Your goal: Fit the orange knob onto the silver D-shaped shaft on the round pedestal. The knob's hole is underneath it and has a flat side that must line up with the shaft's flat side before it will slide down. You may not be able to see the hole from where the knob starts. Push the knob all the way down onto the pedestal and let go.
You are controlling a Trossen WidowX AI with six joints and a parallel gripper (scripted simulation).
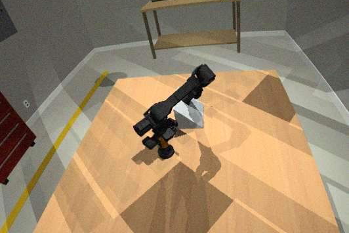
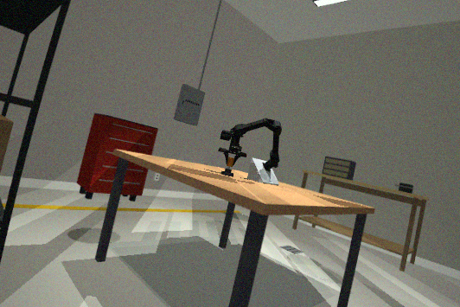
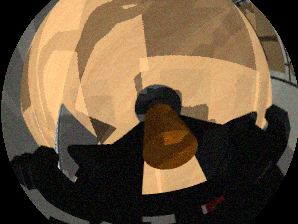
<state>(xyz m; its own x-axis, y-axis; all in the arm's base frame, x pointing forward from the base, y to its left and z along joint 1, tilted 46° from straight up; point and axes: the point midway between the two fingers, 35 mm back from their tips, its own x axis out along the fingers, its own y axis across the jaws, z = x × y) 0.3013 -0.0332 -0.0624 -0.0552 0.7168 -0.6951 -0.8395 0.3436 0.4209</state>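
The dark round pedestal lies 40 mm below my gripper tip. From my gripper tip the other things lie so: orange knob (30 mm above).
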